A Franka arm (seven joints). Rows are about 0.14 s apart.
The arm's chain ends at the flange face. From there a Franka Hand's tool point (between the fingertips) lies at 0.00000 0.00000 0.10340 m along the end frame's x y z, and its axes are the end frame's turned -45 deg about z.
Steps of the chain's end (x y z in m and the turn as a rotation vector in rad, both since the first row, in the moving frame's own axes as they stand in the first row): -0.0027 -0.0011 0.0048 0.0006 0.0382 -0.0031; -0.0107 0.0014 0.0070 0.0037 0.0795 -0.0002; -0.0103 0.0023 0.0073 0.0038 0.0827 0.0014; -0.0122 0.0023 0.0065 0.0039 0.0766 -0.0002; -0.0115 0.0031 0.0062 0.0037 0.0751 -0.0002; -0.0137 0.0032 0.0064 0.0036 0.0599 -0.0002
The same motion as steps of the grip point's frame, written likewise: 0.0017 0.0001 0.0047 -0.0266 0.0274 -0.0031; -0.0025 -0.0010 0.0067 -0.0536 0.0588 -0.0002; -0.0026 0.0001 0.0069 -0.0558 0.0612 0.0014; -0.0044 -0.0017 0.0062 -0.0514 0.0569 -0.0002; -0.0046 -0.0007 0.0059 -0.0505 0.0557 -0.0002; -0.0073 -0.0033 0.0062 -0.0398 0.0449 -0.0002
